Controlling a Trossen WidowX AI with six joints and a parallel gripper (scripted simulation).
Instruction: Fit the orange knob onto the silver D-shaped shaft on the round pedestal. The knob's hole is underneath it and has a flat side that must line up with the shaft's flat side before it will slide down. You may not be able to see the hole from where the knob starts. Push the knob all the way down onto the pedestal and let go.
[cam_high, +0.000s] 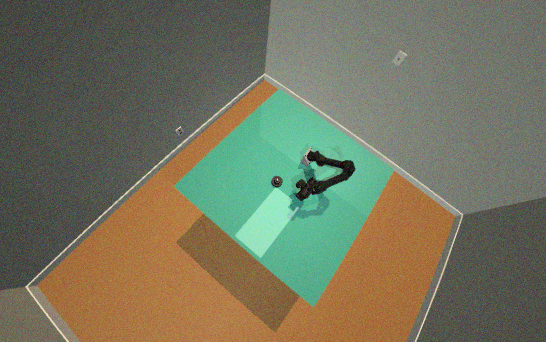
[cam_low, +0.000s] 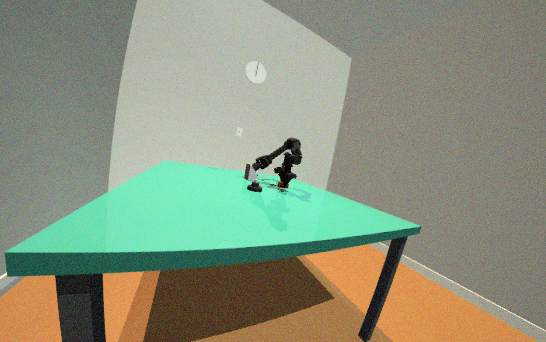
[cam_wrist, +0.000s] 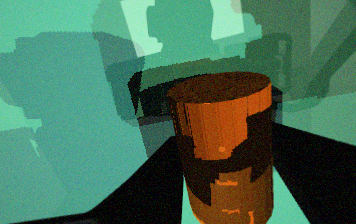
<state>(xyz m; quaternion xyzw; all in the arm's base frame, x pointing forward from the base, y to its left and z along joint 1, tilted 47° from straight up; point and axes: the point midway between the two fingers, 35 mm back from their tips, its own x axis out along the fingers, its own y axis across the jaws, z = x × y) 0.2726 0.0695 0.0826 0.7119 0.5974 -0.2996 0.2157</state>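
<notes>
Right now my gripper tip is 10 mm to the left of the orange knob and 10 mm below it. Also, from my gripper tip: round pedestal 40 mm ahead, 220 mm to the right, 10 mm above.
</notes>
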